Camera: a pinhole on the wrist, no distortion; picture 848 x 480 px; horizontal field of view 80.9 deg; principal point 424.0 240.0 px. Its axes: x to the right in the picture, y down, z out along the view. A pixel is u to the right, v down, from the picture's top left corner.
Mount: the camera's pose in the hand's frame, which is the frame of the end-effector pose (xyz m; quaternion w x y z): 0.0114 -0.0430 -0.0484 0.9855 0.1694 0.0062 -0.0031
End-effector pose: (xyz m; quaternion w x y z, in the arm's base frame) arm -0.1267 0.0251 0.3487 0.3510 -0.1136 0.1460 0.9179
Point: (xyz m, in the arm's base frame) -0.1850 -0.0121 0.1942
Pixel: behind the camera
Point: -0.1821 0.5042 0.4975
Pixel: 746 126
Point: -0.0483 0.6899 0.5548
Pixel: 652 19
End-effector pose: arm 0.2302 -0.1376 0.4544 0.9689 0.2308 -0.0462 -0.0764
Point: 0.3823 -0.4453 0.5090
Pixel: 783 51
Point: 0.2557 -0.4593 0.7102
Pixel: 513 268
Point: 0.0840 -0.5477 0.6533
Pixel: 342 145
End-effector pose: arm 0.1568 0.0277 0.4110 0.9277 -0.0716 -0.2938 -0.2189
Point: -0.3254 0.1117 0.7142
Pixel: 224 322
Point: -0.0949 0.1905 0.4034
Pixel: outside the picture
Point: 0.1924 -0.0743 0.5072
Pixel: outside the picture
